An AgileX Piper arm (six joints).
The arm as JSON. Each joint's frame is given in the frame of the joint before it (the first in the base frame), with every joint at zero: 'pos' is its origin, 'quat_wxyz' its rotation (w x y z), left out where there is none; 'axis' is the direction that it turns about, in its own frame. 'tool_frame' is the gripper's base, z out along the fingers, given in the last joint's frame.
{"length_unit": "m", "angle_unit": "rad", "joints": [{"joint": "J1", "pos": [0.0, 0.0, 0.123], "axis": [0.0, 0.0, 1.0]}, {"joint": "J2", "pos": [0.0, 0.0, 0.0], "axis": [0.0, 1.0, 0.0]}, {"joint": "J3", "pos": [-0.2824, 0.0, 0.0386], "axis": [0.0, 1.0, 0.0]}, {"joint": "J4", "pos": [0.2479, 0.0, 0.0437], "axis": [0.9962, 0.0, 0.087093]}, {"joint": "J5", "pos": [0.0, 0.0, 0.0], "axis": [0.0, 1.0, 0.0]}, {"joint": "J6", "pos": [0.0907, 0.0, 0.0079], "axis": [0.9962, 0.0, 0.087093]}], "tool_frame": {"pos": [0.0, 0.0, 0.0], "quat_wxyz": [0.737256, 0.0, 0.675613, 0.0]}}
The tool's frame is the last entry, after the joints.
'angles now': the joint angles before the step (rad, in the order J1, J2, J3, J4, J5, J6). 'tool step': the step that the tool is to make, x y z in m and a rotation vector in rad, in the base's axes. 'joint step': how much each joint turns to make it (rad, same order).
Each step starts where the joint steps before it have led.
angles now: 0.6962 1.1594 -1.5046 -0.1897 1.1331 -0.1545
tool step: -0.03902 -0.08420 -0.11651 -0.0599 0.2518 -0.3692
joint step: -0.3094 -0.3163 0.5859 0.0164 -0.0090 0.0934
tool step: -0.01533 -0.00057 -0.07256 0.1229 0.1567 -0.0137
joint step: -0.0939 -0.0611 0.2873 0.2073 -0.1234 -0.0720
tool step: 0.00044 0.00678 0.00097 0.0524 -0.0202 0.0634
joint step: 0.0000 0.0001 0.0034 0.0859 -0.0327 -0.0827
